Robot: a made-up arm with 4 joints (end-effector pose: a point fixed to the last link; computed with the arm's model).
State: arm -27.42 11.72 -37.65 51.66
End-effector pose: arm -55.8 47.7 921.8 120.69 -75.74 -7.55
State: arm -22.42 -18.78 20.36 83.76
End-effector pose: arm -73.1 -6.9 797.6 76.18 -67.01 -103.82
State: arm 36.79 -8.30 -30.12 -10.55
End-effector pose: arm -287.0 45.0 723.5 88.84 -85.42 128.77
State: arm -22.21 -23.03 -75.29 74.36
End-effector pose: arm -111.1 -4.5 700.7 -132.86 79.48 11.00
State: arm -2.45 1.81 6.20 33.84
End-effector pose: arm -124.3 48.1 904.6 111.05 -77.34 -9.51
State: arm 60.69 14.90 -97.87 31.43
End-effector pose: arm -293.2 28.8 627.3 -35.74 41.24 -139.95
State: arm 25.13 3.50 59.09 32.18
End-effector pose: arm -165.5 52.8 873.4 90.92 -77.58 -36.50
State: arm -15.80 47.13 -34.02 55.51
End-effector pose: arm -82.9 186.6 1016.9 91.63 -69.53 13.72
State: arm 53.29 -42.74 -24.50 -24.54
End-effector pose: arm -169.5 19.0 596.7 -61.10 66.12 -117.16
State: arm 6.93 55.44 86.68 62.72
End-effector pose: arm -109.2 215.2 1004.3 -13.99 -94.46 -71.69
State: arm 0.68 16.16 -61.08 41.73
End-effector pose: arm -199.3 53.1 888.9 128.91 -82.25 66.03
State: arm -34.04 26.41 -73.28 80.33
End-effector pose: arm -15.3 51.8 920.9 134.67 -70.34 -12.44
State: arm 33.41 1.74 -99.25 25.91
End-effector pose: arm -236.1 9.0 689.1 -58.14 50.38 -123.84
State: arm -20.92 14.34 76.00 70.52
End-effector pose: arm 15.3 65.8 916.7 6.71 -57.12 -87.47
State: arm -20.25 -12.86 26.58 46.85
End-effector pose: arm -34.4 9.5 839.9 95.62 -60.74 -64.32
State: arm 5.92 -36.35 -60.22 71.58
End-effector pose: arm -115.5 7.8 626.0 -122.97 64.01 -1.80
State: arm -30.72 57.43 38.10 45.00
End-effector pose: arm 101.5 261.8 980.0 23.36 -53.73 -29.57
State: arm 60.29 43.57 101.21 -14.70
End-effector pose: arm -284.8 158.4 841.7 69.82 -86.03 -25.60
